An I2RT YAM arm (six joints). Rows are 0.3 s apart.
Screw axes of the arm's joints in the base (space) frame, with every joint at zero. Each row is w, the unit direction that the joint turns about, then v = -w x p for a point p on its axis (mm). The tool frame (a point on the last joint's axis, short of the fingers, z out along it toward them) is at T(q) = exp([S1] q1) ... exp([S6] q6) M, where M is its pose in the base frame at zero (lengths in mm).
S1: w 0 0 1 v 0.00 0.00 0.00
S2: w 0 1 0 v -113.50 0.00 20.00
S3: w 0 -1 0 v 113.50 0.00 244.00
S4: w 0 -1 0 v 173.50 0.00 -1.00
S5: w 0 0 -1 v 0.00 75.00 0.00
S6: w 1 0 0 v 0.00 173.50 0.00
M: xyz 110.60 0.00 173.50 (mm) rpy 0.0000 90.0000 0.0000 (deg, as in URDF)
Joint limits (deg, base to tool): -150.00..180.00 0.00..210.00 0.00..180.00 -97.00..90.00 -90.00..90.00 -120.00..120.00
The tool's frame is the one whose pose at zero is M.
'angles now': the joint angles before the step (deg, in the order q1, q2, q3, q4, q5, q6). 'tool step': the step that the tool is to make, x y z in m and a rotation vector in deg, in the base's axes. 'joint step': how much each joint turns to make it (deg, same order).
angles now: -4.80, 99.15, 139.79, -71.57, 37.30, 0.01
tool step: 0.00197, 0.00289, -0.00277, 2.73, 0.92, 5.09
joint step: 0.02, 0.09, -0.02, -0.77, -5.70, -0.46
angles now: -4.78, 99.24, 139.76, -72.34, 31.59, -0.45
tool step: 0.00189, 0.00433, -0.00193, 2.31, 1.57, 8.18
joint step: 0.00, 0.00, 0.01, -0.46, -8.08, -2.81
